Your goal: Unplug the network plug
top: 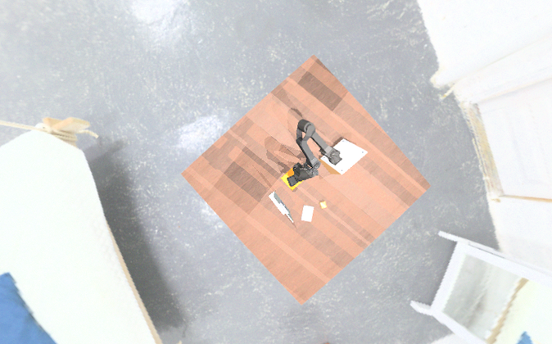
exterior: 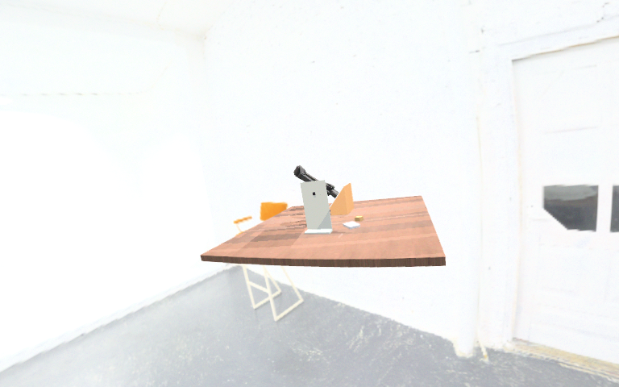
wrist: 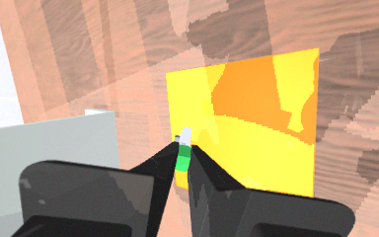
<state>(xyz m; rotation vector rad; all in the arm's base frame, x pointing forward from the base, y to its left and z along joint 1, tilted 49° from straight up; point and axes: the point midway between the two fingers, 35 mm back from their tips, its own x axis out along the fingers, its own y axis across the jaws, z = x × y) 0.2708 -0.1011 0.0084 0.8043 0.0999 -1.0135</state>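
The yellow marked square lies 1 cm behind my gripper tip and 4 cm below it. The rest, counted from my gripper tip: plug right at my gripper tip; upright grey panel 16 cm ahead, 7 cm to the left, 10 cm above.
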